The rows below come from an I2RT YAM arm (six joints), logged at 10 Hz.
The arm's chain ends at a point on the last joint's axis. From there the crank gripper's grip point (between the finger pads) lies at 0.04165 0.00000 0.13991 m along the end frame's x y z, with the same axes.
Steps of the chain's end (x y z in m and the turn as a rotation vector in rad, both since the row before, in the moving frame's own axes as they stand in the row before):
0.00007 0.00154 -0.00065 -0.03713 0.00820 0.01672
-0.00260 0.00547 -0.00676 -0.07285 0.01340 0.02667
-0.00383 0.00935 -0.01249 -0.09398 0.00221 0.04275
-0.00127 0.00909 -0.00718 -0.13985 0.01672 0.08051
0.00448 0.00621 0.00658 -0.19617 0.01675 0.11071
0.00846 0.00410 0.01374 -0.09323 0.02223 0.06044
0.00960 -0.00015 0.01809 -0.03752 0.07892 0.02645
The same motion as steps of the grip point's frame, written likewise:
0.00117 0.00743 -0.00111 -0.03713 0.00820 0.01672
-0.00088 0.01677 -0.00774 -0.07285 0.01340 0.02667
-0.00384 0.02426 -0.01328 -0.09398 0.00221 0.04275
0.00013 0.03195 -0.00949 -0.13985 0.01672 0.08051
0.00503 0.03806 0.00274 -0.19617 0.01675 0.11071
0.01108 0.01968 0.01206 -0.09323 0.02223 0.06044
0.02041 0.00628 0.01425 -0.03752 0.07892 0.02645

